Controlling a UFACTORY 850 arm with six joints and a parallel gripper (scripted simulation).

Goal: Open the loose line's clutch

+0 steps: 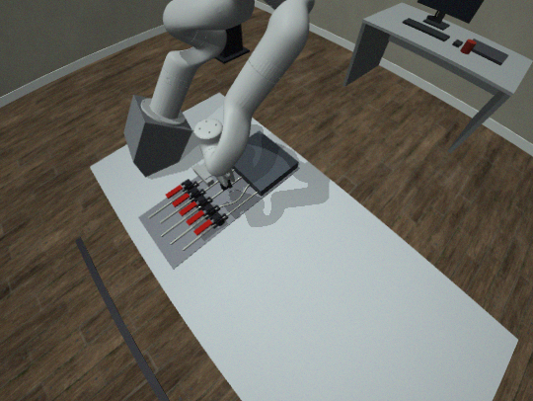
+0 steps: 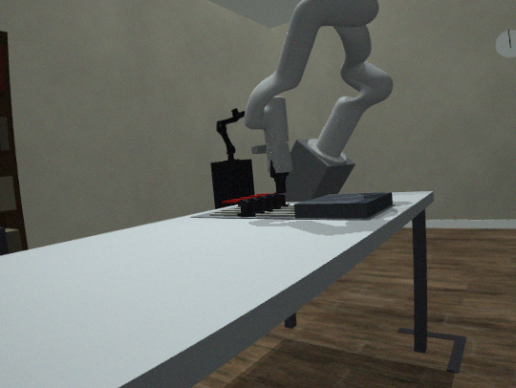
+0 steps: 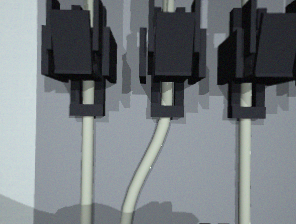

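The grey baseplate is 25 cm to the right of my hand, 9 cm below it and 4 cm behind it.
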